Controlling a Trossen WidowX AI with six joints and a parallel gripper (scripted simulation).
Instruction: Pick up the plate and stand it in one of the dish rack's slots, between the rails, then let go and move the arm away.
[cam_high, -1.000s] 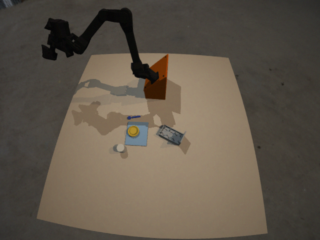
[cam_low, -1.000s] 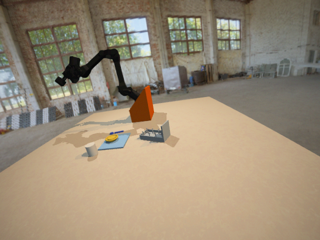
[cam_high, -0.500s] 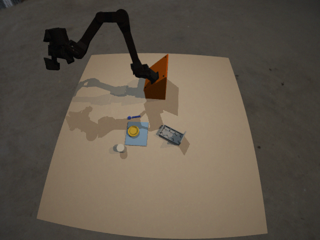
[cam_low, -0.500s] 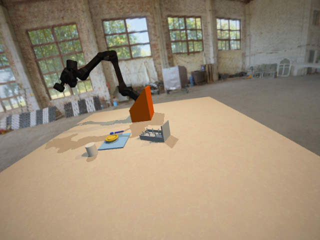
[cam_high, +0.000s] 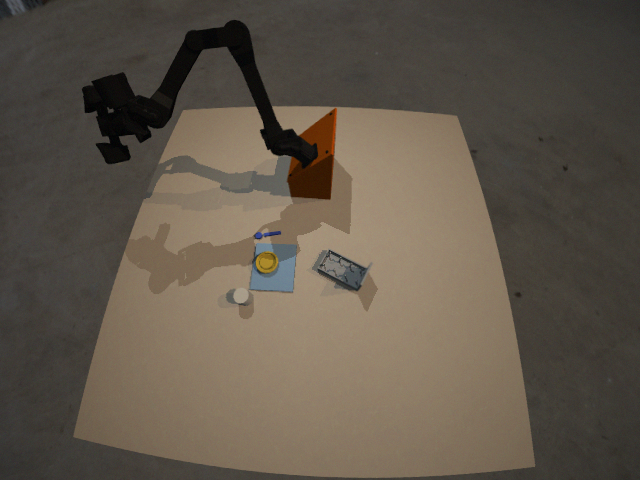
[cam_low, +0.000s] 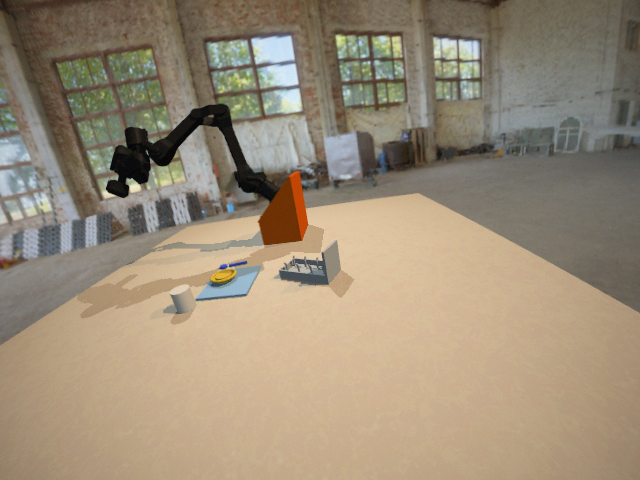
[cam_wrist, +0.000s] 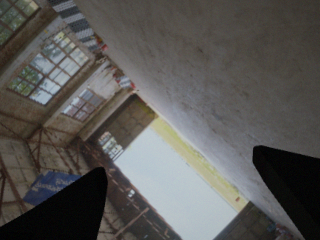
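My gripper tip is 31 cm short of the yellow plate, 43 cm to the right of it and 31 cm above it. The rest, counted from my gripper tip: white cup 42 cm ahead, 37 cm to the left, 30 cm below; then blue spoon 21 cm ahead, 43 cm to the left, 32 cm below; then grey dish rack 35 cm ahead, 66 cm to the left, 30 cm below.
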